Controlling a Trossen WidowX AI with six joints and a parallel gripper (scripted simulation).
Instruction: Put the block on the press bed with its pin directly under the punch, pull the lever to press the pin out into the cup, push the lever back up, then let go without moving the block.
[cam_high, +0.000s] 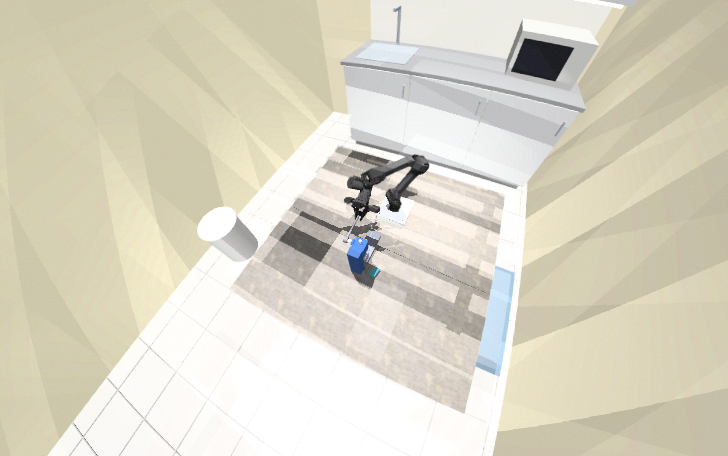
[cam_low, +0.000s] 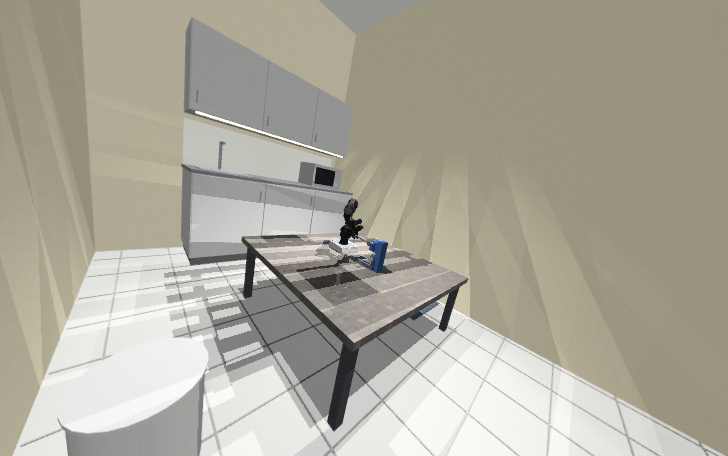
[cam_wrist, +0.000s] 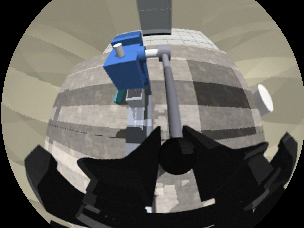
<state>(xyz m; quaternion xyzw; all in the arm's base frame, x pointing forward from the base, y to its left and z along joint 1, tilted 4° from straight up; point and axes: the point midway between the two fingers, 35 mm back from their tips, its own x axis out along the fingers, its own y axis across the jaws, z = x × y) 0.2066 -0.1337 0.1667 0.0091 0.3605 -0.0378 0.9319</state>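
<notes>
Right now the grey lever is 5 cm ahead of my gripper tip, 1 cm to the left of it and 2 cm above it. From my gripper tip the other things lie so: round pin 13 cm ahead, 7 cm to the left, 17 cm below; then small cup 18 cm ahead, 15 cm to the left, 17 cm below.
</notes>
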